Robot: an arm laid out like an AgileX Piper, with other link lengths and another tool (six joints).
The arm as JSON. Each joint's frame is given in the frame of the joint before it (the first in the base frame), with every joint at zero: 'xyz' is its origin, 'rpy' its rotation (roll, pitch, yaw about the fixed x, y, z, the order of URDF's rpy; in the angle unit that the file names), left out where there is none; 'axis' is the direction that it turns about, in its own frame. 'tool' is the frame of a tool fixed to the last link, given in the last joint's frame.
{
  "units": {
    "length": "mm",
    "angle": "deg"
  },
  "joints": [
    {
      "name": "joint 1",
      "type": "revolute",
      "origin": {
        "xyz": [
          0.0,
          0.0,
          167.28
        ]
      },
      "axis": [
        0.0,
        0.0,
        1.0
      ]
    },
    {
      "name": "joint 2",
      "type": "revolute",
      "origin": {
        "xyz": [
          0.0,
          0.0,
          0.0
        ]
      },
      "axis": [
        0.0,
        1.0,
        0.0
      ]
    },
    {
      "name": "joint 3",
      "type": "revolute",
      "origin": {
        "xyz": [
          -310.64,
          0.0,
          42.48
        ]
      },
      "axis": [
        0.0,
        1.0,
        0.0
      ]
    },
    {
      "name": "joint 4",
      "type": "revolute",
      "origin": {
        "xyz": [
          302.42,
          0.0,
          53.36
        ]
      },
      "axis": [
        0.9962,
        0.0,
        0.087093
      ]
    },
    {
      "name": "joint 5",
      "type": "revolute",
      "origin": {
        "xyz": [
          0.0,
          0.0,
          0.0
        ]
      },
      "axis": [
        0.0,
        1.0,
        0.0
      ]
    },
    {
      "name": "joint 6",
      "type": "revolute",
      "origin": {
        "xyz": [
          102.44,
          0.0,
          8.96
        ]
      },
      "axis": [
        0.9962,
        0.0,
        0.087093
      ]
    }
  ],
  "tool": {
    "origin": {
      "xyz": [
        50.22,
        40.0,
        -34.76
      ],
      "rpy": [
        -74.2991,
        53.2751,
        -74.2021
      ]
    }
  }
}
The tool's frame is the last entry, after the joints.
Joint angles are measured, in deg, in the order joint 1, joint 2, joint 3, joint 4, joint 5, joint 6. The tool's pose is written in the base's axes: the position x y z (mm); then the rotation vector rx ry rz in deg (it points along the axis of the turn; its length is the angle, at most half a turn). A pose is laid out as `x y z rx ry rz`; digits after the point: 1 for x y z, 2 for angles.
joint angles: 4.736, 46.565, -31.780, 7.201, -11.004, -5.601
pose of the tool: 270.8 59.9 361.5 -29.34 79.95 -22.42
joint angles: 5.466, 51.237, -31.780, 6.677, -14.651, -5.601
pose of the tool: 287.8 63.9 347.5 -30.44 80.69 -22.38
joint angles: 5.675, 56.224, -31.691, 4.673, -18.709, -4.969
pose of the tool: 305.0 66.2 330.4 -32.17 81.21 -22.94
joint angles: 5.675, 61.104, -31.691, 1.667, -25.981, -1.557
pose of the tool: 322.7 70.3 322.8 -31.47 78.76 -22.35
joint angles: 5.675, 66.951, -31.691, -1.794, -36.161, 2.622
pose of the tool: 341.4 77.7 316.1 -30.35 74.33 -20.72
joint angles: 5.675, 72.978, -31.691, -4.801, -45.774, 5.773
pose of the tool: 356.5 86.2 304.5 -30.08 70.48 -18.54
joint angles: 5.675, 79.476, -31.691, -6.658, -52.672, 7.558
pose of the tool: 369.7 93.0 280.8 -30.57 69.82 -16.39
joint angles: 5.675, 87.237, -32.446, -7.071, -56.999, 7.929
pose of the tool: 385.7 96.5 245.1 -31.38 72.31 -15.01
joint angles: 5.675, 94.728, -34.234, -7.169, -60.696, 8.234
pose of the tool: 402.3 99.4 213.6 -31.68 74.27 -13.90
